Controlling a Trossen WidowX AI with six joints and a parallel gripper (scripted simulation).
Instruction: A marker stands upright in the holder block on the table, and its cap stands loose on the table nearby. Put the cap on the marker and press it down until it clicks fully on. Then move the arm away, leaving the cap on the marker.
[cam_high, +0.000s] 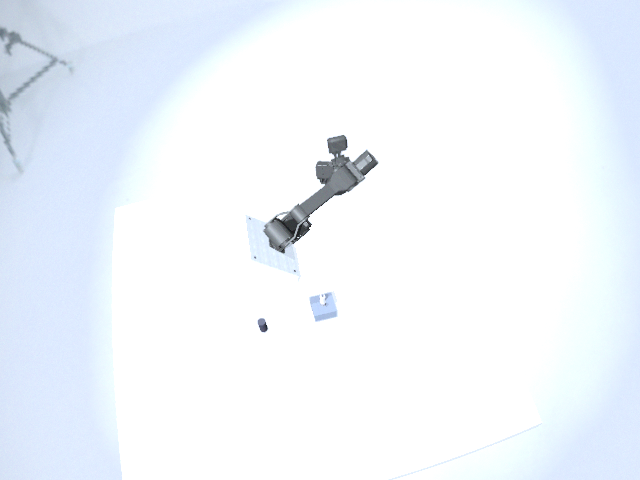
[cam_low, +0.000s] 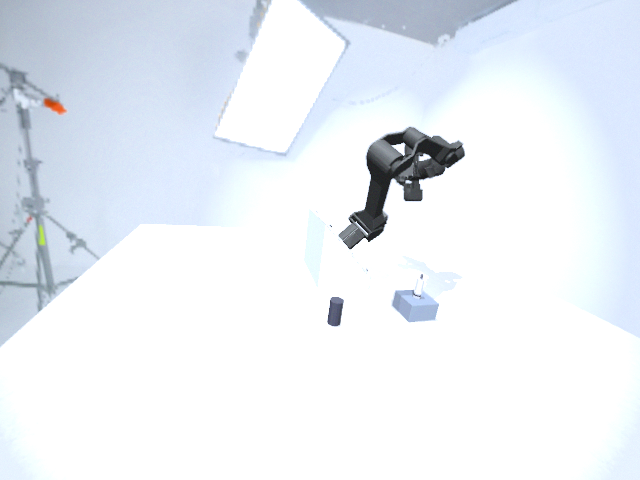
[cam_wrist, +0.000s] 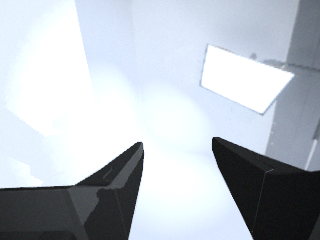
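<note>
Now: gripper tip 49 cm short of the marker cap, 29 cm to the left of it and 26 cm above it.
</note>
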